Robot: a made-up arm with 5 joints. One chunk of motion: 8 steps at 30 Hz.
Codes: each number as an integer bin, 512 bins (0 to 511) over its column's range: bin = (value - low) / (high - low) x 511, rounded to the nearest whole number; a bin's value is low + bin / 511 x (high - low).
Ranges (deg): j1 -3..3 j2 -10..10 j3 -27..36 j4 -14..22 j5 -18..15
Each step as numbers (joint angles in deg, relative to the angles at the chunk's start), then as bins.
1 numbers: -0.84 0.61 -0.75 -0.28 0.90
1 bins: 184 271 213 195 293
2 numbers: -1.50 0.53 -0.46 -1.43 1.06
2 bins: 128 269 215 178 295
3 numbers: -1.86 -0.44 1.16 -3.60 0.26
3 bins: 97 244 228 148 283
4 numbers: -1.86 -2.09 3.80 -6.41 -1.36
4 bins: 97 202 250 108 258
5 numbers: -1.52 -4.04 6.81 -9.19 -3.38
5 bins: 126 152 274 68 226
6 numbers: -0.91 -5.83 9.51 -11.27 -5.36
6 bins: 178 107 296 39 196
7 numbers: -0.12 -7.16 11.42 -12.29 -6.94
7 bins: 245 73 312 24 171
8 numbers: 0.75 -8.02 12.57 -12.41 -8.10
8 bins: 319 51 321 23 153
